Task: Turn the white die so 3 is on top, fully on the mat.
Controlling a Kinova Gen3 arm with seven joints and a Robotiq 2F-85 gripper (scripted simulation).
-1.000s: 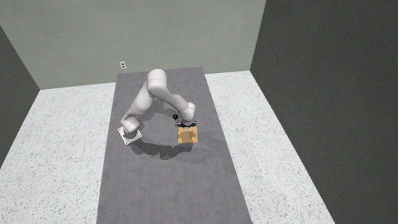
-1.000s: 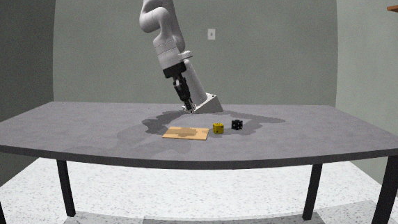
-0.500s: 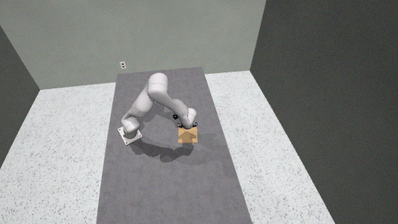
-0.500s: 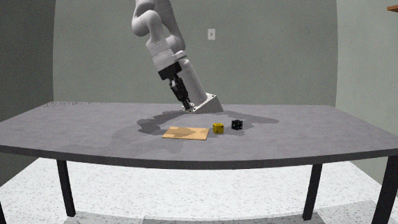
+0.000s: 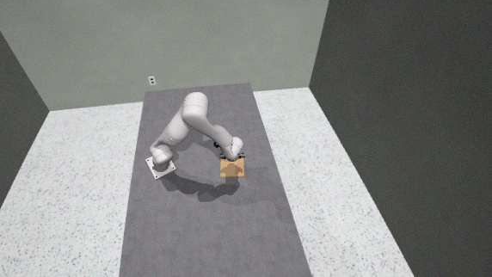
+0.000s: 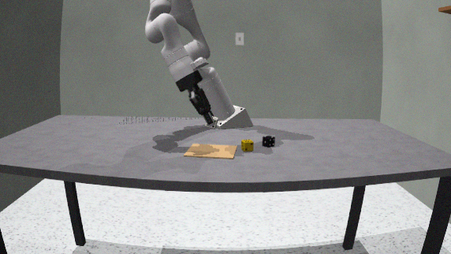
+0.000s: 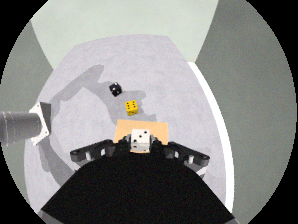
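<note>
My hand is 10 cm above the tan mat and 1 cm to the right of it. From my hand the other things lie so: white die (1 cm to the left, 1 cm below); then yellow die (11 cm to the left, 8 cm below, 2 cm behind); then black die (19 cm to the left, 8 cm below, 7 cm behind).
</note>
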